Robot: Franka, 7 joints.
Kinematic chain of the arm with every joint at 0, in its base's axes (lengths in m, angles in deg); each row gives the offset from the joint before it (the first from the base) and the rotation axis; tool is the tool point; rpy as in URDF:
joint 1: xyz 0 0 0.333 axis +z
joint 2: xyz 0 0 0 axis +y
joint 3: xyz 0 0 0.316 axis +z
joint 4: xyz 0.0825 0 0 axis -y
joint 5: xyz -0.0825 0 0.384 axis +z
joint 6: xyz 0 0 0 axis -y
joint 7: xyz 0.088 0 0 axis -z
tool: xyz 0 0 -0.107 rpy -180 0 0
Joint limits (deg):
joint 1: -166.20..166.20
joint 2: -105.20..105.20
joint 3: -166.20..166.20
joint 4: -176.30..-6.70
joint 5: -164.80..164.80
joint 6: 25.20..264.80
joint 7: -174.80..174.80
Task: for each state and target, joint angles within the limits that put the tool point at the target. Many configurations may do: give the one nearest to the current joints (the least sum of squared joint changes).
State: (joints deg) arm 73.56 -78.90 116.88 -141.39 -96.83 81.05 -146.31
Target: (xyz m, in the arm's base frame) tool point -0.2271 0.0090 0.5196
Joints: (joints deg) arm 95.18 -101.15 80.03 -166.13 -86.36 61.67 -146.31
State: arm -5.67 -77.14 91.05 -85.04 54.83 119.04 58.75
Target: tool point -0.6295 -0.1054 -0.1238
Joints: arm 40.06 -95.54 135.28 -63.33 59.90 114.84 58.75
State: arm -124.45 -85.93 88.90 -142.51 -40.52 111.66 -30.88
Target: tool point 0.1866 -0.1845 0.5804
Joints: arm -120.15 -98.13 57.70 -150.37 -44.80 100.05 -30.88
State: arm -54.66 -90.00 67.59 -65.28 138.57 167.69 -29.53
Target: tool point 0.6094 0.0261 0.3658
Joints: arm -107.24 -93.65 89.48 -105.98 143.85 170.35 -29.53
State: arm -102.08 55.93 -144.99 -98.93 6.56 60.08 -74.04
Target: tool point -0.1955 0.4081 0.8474
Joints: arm -110.22 15.69 -145.22 -76.09 7.69 91.71 -74.04
